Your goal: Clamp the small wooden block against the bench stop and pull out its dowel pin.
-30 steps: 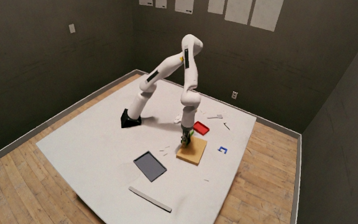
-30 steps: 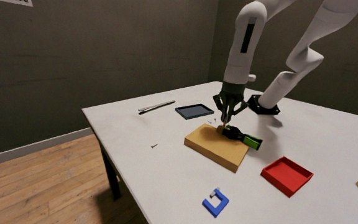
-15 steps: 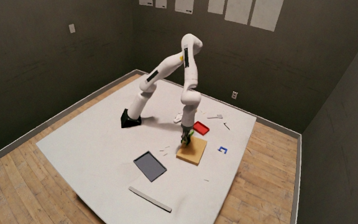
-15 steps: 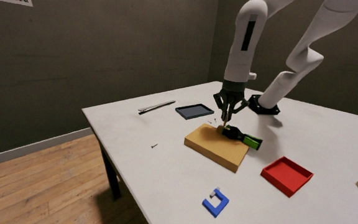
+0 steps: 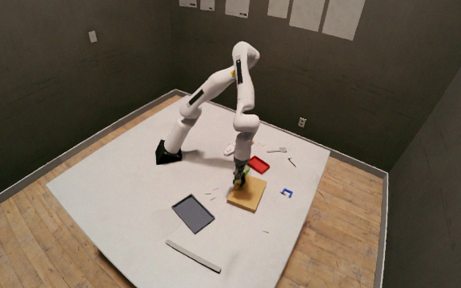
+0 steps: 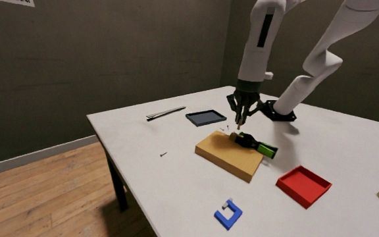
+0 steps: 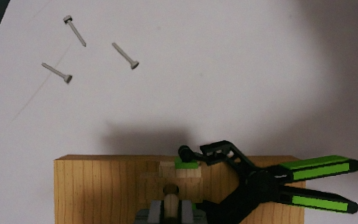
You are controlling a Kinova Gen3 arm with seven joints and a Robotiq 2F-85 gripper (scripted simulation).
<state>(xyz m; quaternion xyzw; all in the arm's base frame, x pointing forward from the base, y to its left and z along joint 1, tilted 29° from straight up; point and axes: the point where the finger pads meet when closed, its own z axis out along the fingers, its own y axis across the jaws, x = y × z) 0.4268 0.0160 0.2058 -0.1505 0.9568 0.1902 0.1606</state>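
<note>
My gripper is now 4 cm past the red tray, 22 cm to the right of it and 12 cm above it. From my hand the other things lie so: grey tray: 5 cm behind, 26 cm to the right, 12 cm below; dowel pin: 2 cm below; small wooden block: 8 cm below.
</note>
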